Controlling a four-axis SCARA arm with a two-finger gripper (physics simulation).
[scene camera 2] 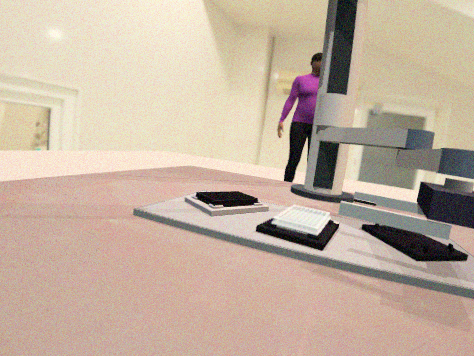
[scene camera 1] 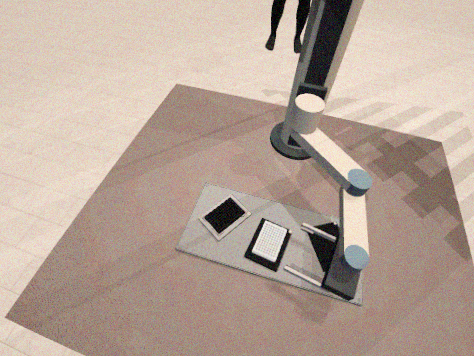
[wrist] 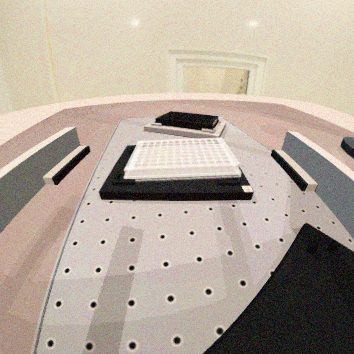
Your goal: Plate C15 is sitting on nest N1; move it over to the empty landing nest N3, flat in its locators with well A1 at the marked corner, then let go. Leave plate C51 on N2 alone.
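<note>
A white well plate [scene camera 1: 270, 241] [scene camera 2: 301, 219] [wrist: 182, 159] lies on the middle black nest [scene camera 1: 272, 266] [scene camera 2: 295, 237] [wrist: 175, 191], which has a pale corner mark [wrist: 247, 189]. A black plate [scene camera 1: 225, 214] [scene camera 2: 226, 198] [wrist: 187, 120] sits on a light-framed nest [scene camera 1: 220, 235] [scene camera 2: 230, 209] at the far left end. Plate and nest labels are unreadable. An empty black nest [scene camera 1: 325, 247] [scene camera 2: 417, 242] [wrist: 305, 290] lies at the right, partly under the gripper's body in scene camera 1. My gripper [scene camera 1: 294, 247] [scene camera 2: 348, 201] is open and empty, raised above the board, its fingers pointing toward the white plate.
The nests stand on a grey perforated board [scene camera 1: 192, 242] [scene camera 2: 170, 211] [wrist: 150, 280] on a brownish floor mat [scene camera 1: 125, 220]. The arm's column [scene camera 1: 295, 117] [scene camera 2: 327, 110] rises behind the board. A person in purple [scene camera 2: 305, 100] stands behind the column.
</note>
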